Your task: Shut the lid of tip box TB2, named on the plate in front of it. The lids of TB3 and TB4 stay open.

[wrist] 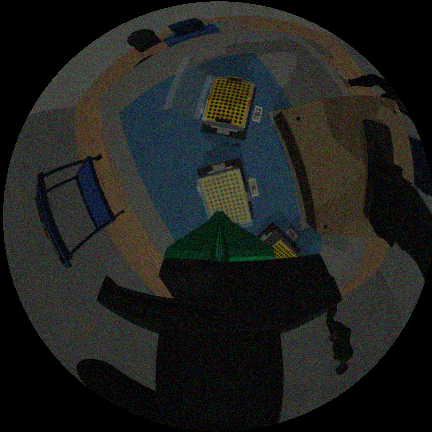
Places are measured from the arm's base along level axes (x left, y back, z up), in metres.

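Where they show: gripper, fingertip midpoint: [218, 216]; arm's base at its link origin: [380, 172].
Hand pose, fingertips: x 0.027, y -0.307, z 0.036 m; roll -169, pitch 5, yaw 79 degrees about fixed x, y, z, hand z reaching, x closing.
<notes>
Things, the pixels of their centre, and the offset from my fingertips. Level surfaces: height alone.
- tip box TB2 at the middle of its body: [231, 196] dy +0.004, dx +0.039, dz -0.190 m
- TB3 at the middle of its body: [228, 97] dy +0.039, dx -0.175, dz -0.164 m
- TB4 at the middle of its body: [280, 261] dy +0.113, dx +0.230, dz -0.164 m
- blue mat at its surface level: dz -0.229 m
The tip box TB2 [225, 192] lies in the middle of the wrist view, its name plate [254, 187] to its right. Its tip grid looks pale all over, with the clear lid lying over it; whether the lid is fully down I cannot tell. My gripper [218, 216] has its green fingers together, empty, with the tips over the lower part of TB2. TB3 [230, 102] is above, with bright yellow grid and its clear lid [177, 82] open out to the left. TB4 [284, 248] shows partly at lower right, the rest hidden behind the gripper; its lid is unclear.
The boxes stand on a blue mat [155, 150]. A brown box-like block [335, 170] with a dark near side stands to the right. Beyond the wooden table edge at left is a blue-seated chair [95, 192]. A dark arm-like shape [380, 185] shows at far right.
</notes>
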